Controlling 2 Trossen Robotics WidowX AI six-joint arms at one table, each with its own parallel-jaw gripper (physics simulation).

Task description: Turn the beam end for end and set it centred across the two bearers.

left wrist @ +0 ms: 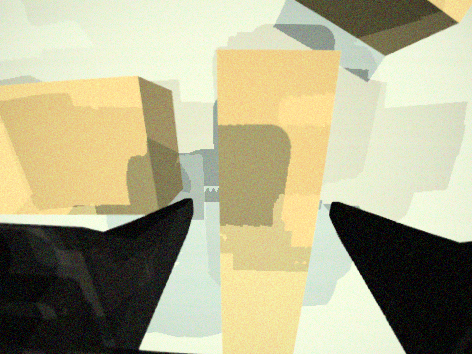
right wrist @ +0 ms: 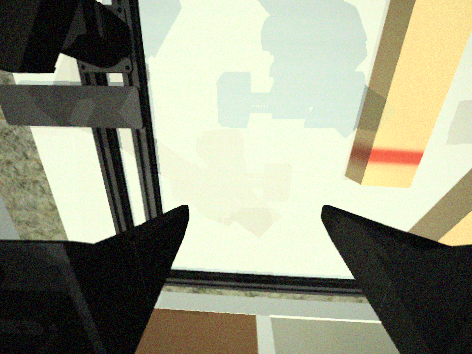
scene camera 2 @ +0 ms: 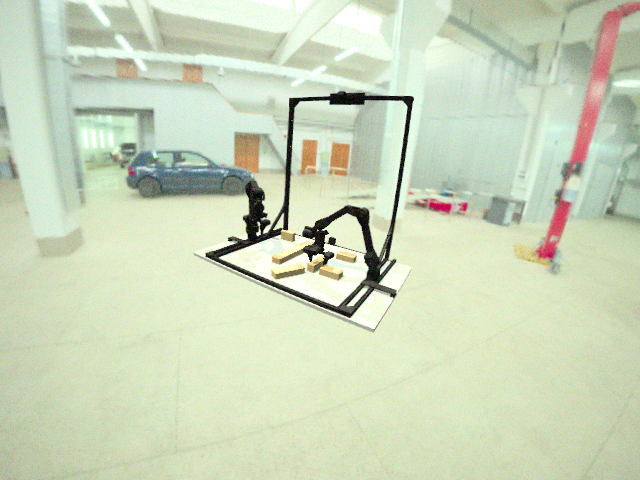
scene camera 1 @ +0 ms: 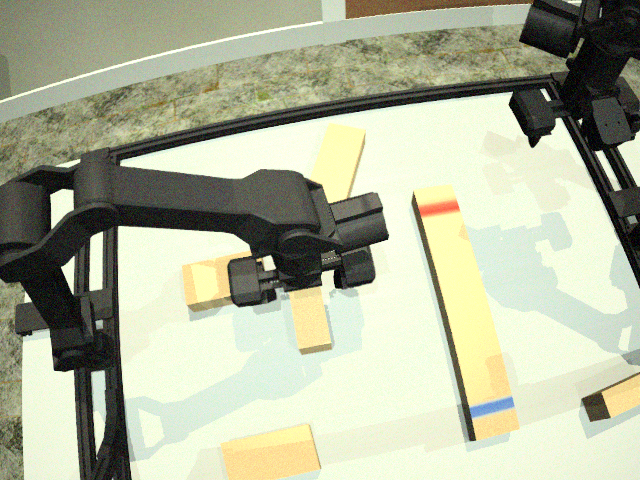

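Where they show: left gripper, fingertip midpoint: (left wrist: 261,206) (scene camera 2: 317,265) (scene camera 1: 305,290); right gripper, fingertip midpoint: (right wrist: 254,211) (scene camera 2: 256,233) (scene camera 1: 557,140); left arm's base at its link origin: (scene camera 2: 372,278) (scene camera 1: 94,350); right arm's base at its link origin: (right wrist: 103,41) (scene camera 2: 252,240).
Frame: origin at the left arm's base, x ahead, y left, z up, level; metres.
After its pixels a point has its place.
Observation:
The long beam (scene camera 1: 465,289) @[y -0.014, x 0.561, z 0.019 m] (scene camera 2: 290,253) @[y 0.046, x 0.532, z 0.019 m] (right wrist: 425,75) @[y 0.031, x 0.557, z 0.019 m] lies on the table, red band at its back end and blue band at its front end in scene camera 1. My left gripper (scene camera 1: 306,289) @[y 0.040, x 0.338, z -0.005 m] (scene camera 2: 319,255) @[y 0.040, x 0.338, z -0.005 m] (left wrist: 261,206) @[y 0.040, x 0.338, z -0.005 m] is open, its fingers apart on both sides of a short plain block (scene camera 1: 311,322) @[y -0.017, x 0.338, z 0.025 m] (left wrist: 255,290) @[y 0.006, x 0.334, z 0.025 m]. My right gripper (scene camera 1: 571,142) @[y 0.141, x 0.738, z 0.127 m] (right wrist: 254,211) @[y 0.141, x 0.738, z 0.127 m] is open and empty, above the table's back right corner in scene camera 1. Two plain blocks, one at the front (scene camera 1: 271,454) @[y -0.185, x 0.255, z 0.019 m] and one at the right edge (scene camera 1: 622,397) @[y -0.228, x 0.736, z 0.044 m], lie on either side of the beam's blue end. The frames do not settle which blocks are the bearers.
Another block (scene camera 1: 209,281) @[y 0.072, x 0.203, z 0.019 m] (scene camera 2: 330,272) @[y 0.106, x 0.213, z 0.014 m] (left wrist: 75,150) @[y 0.078, x 0.248, z 0.019 m] lies close to the left gripper's outer finger. A longer plain block (scene camera 1: 338,160) @[y 0.236, x 0.426, z 0.019 m] (scene camera 2: 287,270) @[y 0.247, x 0.402, z 0.019 m] lies behind the left gripper in scene camera 1, partly hidden by the arm. A black rail (scene camera 1: 330,109) @[y 0.360, x 0.437, z 0.000 m] runs along the table's back edge.

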